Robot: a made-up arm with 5 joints.
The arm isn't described. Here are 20 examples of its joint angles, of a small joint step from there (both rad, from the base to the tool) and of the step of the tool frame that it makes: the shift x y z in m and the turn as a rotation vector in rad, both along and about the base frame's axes.
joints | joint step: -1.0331 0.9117 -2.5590 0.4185 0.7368 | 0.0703 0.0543 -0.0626 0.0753 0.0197
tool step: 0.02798 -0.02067 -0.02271 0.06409 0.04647 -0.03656
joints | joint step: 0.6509 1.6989 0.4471 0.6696 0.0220 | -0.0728 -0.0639 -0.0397 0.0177 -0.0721
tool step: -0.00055 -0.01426 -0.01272 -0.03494 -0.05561 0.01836
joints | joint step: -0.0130 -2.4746 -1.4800 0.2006 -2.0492 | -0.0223 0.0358 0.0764 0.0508 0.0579
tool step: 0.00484 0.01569 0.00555 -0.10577 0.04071 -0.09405
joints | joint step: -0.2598 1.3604 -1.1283 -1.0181 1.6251 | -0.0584 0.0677 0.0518 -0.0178 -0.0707
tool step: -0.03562 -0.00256 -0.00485 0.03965 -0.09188 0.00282
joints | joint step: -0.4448 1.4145 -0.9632 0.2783 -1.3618 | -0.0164 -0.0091 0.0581 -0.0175 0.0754
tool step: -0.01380 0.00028 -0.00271 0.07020 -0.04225 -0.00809
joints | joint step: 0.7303 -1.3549 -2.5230 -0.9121 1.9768 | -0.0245 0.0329 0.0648 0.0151 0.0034
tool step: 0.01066 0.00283 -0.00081 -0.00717 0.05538 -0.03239
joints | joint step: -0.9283 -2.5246 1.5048 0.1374 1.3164 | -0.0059 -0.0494 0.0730 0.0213 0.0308
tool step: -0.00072 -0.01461 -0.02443 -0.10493 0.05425 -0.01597
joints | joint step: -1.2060 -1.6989 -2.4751 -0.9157 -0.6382 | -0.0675 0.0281 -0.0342 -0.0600 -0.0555
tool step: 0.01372 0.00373 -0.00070 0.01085 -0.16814 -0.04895
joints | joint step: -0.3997 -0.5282 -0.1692 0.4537 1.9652 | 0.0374 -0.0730 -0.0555 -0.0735 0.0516
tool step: 0.00262 0.03425 -0.01056 -0.15698 0.01259 0.02700
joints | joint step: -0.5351 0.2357 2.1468 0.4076 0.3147 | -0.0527 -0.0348 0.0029 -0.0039 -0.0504
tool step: 0.00616 0.00746 0.01753 0.00323 -0.01325 0.00711
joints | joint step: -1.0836 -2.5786 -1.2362 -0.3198 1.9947 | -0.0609 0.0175 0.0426 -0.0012 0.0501
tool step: 0.01010 0.01187 -0.01207 0.04100 -0.05008 -0.06102
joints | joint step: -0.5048 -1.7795 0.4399 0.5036 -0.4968 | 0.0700 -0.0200 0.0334 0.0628 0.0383
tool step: 0.01823 0.00452 -0.01296 -0.04949 0.15783 0.02530
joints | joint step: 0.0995 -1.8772 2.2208 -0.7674 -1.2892 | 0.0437 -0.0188 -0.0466 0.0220 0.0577
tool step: 0.00055 0.00201 0.00306 0.01450 0.01056 0.07600
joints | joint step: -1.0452 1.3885 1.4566 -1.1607 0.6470 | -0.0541 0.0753 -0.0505 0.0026 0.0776
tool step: -0.01223 0.00188 -0.01648 0.08192 0.00644 0.02305
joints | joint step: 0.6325 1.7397 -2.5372 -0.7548 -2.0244 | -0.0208 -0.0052 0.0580 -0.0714 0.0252
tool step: 0.00829 0.00047 0.01467 -0.01422 -0.00252 0.02138
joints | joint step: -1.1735 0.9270 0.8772 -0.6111 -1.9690 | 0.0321 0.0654 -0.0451 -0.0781 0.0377
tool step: -0.01028 0.00083 -0.01700 0.05283 0.14683 -0.07189
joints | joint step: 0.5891 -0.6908 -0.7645 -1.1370 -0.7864 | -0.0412 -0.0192 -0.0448 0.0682 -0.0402
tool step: -0.00736 0.01094 0.01884 0.03552 -0.01537 0.04183
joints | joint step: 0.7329 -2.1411 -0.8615 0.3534 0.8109 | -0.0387 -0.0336 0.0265 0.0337 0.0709
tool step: -0.01085 0.00173 0.00527 -0.06646 -0.03227 0.05071
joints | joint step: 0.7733 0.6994 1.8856 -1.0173 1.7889 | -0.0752 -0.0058 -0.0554 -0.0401 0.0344
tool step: 0.01568 -0.00446 0.00714 -0.03325 0.00180 0.06662
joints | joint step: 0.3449 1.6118 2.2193 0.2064 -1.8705 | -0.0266 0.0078 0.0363 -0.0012 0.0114
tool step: 0.00886 -0.00004 -0.00407 -0.01233 -0.06012 0.00071
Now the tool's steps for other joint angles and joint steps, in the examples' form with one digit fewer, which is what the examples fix.
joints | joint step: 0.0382 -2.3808 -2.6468 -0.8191 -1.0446 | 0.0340 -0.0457 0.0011 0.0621 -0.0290
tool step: -0.0015 -0.0131 0.0056 -0.0612 0.0576 0.0413
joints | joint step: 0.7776 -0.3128 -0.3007 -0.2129 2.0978 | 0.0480 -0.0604 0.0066 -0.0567 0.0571
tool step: -0.0068 0.0168 -0.0195 -0.0211 0.0672 0.0734
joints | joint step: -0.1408 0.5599 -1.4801 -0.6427 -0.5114 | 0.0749 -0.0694 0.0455 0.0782 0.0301
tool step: 0.0160 0.0151 -0.0106 0.1003 0.0009 0.0568
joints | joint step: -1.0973 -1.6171 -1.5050 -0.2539 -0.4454 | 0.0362 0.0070 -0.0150 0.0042 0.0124
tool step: -0.0010 0.0007 0.0058 0.0213 0.0219 -0.0037
